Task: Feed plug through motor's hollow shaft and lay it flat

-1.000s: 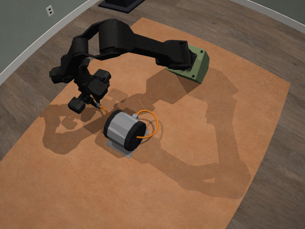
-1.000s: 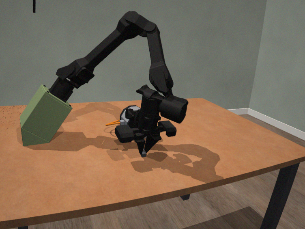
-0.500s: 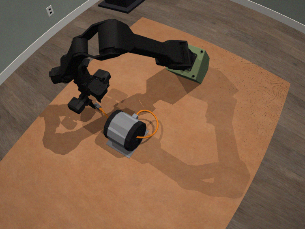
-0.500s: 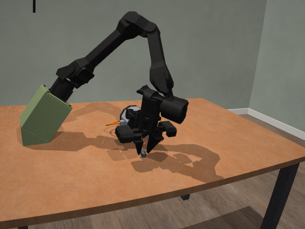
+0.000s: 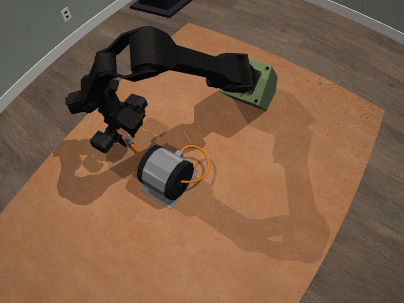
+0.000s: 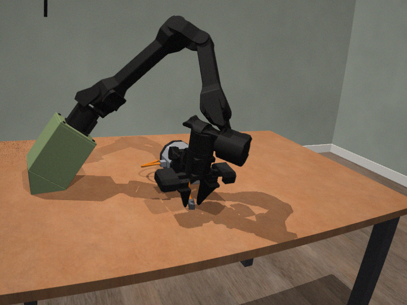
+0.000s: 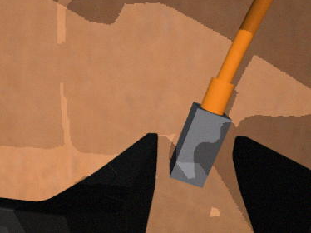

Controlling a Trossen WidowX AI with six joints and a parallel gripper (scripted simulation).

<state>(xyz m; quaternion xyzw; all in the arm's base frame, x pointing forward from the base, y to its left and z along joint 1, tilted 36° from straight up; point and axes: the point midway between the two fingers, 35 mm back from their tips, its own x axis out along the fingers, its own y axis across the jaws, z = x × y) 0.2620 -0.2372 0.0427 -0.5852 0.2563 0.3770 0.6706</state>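
Right now my hand is 3 cm above the grey plug and 1 cm to the right of it.
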